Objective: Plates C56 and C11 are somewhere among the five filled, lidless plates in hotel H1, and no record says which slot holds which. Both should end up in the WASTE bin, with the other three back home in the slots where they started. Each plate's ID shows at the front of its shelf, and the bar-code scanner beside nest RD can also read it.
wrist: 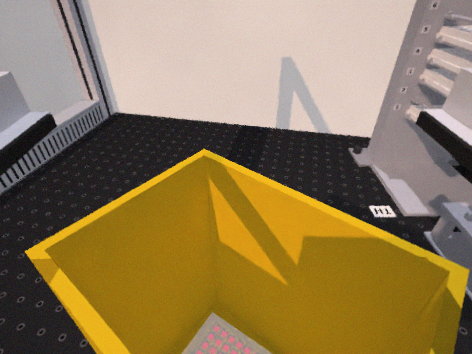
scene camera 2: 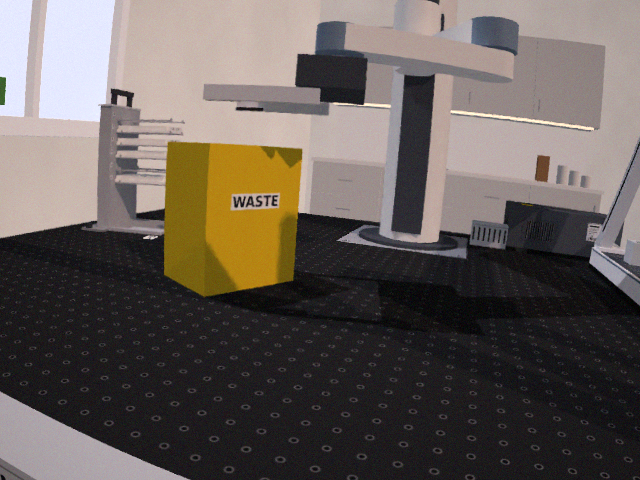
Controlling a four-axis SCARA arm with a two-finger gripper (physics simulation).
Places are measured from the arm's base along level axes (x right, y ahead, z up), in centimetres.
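Where they show: gripper, fingertip midpoint: (wrist: pixel 235 98) (scene camera 2: pixel 222 99); arm's base, origin of the base link: (scene camera 2: pixel 408 244).
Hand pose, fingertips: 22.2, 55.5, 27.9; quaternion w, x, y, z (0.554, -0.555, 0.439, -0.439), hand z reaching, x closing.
Note:
Things, the pixels of their centre, and the offset from my fingertips, as dx, dy, dz. "*": a spot on its surface instead.
- yellow WASTE bin, body centre: (scene camera 2: pixel 230 212) -2.2, -0.6, -16.6
- Hotel H1, body centre: (wrist: pixel 452 88) (scene camera 2: pixel 133 159) +36.7, -23.4, -10.8
- white H1 label, surface spot: (wrist: pixel 382 211) * +25.9, -16.9, -26.6
- grey bracket, surface spot: (wrist: pixel 452 220) * +19.8, -22.2, -21.2
- grey slotted block, surface spot: (scene camera 2: pixel 489 235) * -42.6, -60.0, -23.6
- dark box, surface spot: (scene camera 2: pixel 563 232) * -61.6, -58.9, -20.2
The yellow WASTE bin (scene camera 2: pixel 248 232) (wrist: pixel 120 201) stands on the dark deck, open at the top. A pale, lidless plate (wrist: pixel 227 347) with pink-filled wells lies low inside it, partly cut off by the lower edge of the wrist view; its ID does not show. My gripper (scene camera 2: pixel 279 100) (wrist: pixel 235 98) is open and empty, above the bin's rim, with its fingers wide apart at both sides of the wrist view. Hotel H1 (scene camera 2: pixel 105 165) (wrist: pixel 400 120) stands beyond the bin with several pale plates on its shelves. Their IDs are not readable. The scanner and nest RD cannot be made out.
A white H1 label (wrist: pixel 382 211) lies by the hotel's foot. A grey bracket (wrist: pixel 452 220) stands near it at the right edge. The arm's column (scene camera 2: pixel 439 155) rises behind the bin. A grey slotted block (scene camera 2: pixel 489 235) and a dark box (scene camera 2: pixel 563 232) stand right of the column.

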